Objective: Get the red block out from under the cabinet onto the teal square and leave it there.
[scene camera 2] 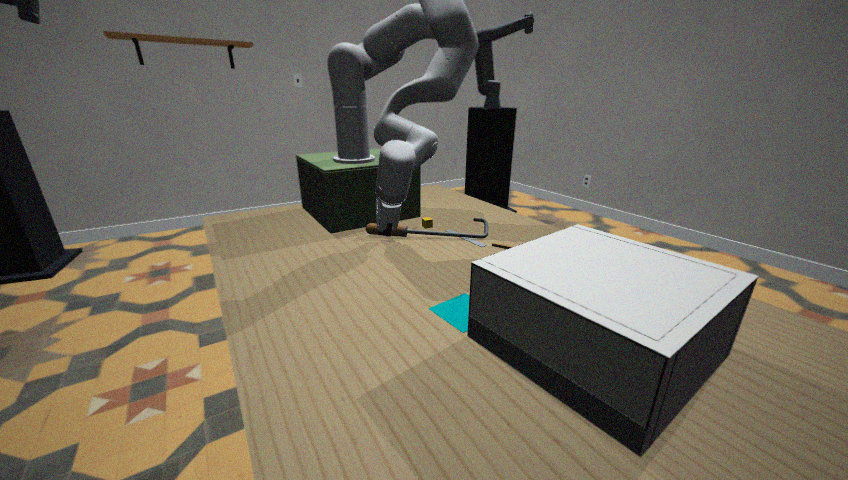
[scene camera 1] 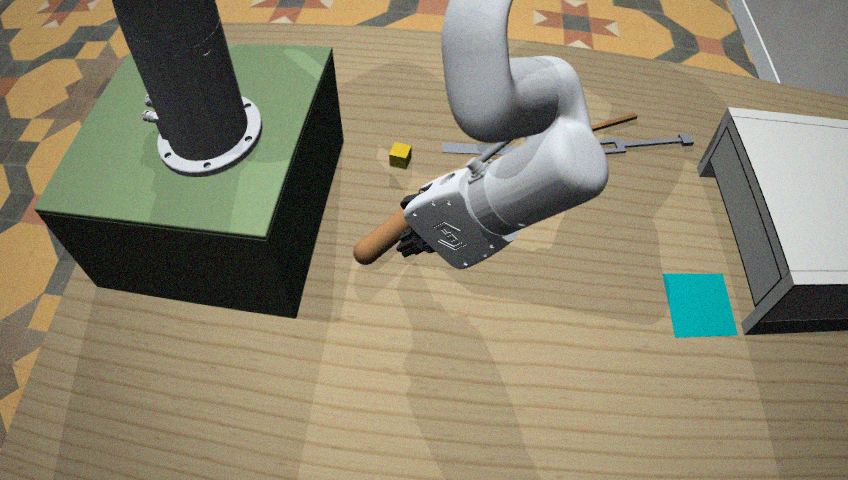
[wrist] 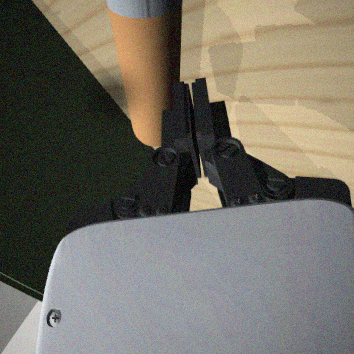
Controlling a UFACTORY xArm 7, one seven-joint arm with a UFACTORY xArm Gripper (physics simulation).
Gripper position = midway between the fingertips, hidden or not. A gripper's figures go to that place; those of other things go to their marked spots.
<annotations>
My gripper (scene camera 1: 405, 245): 76 cm from the lens. A grey forked tool (scene camera 1: 685, 139): 100 cm from the lens.
</annotations>
